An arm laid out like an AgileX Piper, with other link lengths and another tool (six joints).
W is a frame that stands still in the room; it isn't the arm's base.
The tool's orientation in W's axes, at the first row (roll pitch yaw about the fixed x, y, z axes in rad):
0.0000, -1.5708, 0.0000
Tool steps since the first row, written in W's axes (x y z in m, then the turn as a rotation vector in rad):
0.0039, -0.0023, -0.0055, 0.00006, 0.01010, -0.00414
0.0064, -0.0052, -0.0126, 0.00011, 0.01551, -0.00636
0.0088, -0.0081, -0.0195, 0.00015, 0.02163, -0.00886
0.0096, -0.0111, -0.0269, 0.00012, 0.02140, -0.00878
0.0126, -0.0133, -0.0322, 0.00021, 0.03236, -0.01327
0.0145, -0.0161, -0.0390, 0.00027, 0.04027, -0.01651
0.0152, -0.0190, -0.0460, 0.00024, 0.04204, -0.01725
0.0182, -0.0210, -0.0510, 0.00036, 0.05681, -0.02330
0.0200, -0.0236, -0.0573, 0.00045, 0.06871, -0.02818
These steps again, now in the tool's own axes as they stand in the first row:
-0.0055, -0.0023, -0.0039, -0.00414, 0.01010, -0.00006
-0.0126, -0.0052, -0.0064, -0.00636, 0.01551, -0.00011
-0.0195, -0.0081, -0.0088, -0.00886, 0.02163, -0.00015
-0.0269, -0.0111, -0.0096, -0.00878, 0.02140, -0.00012
-0.0322, -0.0133, -0.0126, -0.01327, 0.03236, -0.00021
-0.0390, -0.0161, -0.0145, -0.01651, 0.04027, -0.00027
-0.0460, -0.0190, -0.0152, -0.01725, 0.04204, -0.00024
-0.0510, -0.0210, -0.0182, -0.02330, 0.05681, -0.00036
-0.0573, -0.0236, -0.0200, -0.02818, 0.06871, -0.00045

